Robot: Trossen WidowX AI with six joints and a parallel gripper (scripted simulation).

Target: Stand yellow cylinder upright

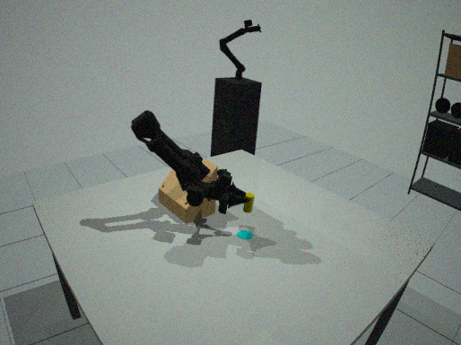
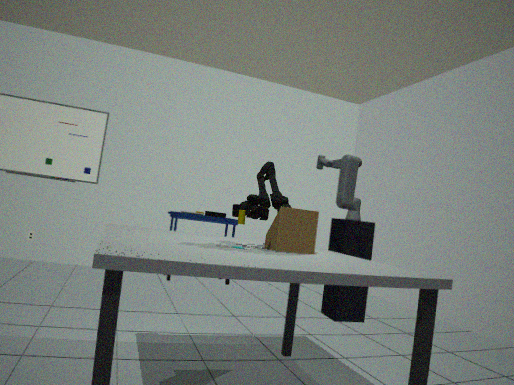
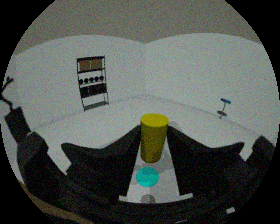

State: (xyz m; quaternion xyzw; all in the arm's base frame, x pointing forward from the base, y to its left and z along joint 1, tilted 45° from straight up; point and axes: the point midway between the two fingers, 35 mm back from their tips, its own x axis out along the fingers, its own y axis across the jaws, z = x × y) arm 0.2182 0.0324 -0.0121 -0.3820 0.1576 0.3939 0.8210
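Right now the cyan circle is 160 mm below my gripper tip. The rest, counted from my gripper tip: yellow tall cylinder 20 mm below.
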